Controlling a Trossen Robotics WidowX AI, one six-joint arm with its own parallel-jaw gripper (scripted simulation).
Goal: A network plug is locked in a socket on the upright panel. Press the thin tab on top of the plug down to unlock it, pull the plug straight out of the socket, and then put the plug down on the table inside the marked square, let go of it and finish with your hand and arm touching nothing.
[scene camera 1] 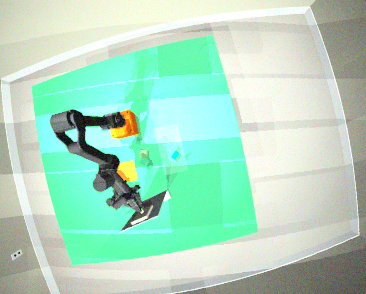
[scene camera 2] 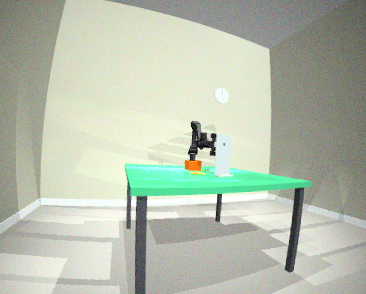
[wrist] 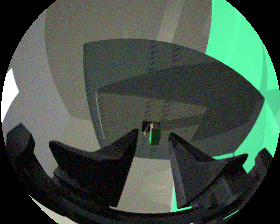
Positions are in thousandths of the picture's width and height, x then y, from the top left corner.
Labels:
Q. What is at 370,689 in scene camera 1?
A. My gripper.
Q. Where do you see an upright panel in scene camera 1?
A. At 417,702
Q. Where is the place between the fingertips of my gripper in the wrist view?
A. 548,600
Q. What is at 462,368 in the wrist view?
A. An upright panel.

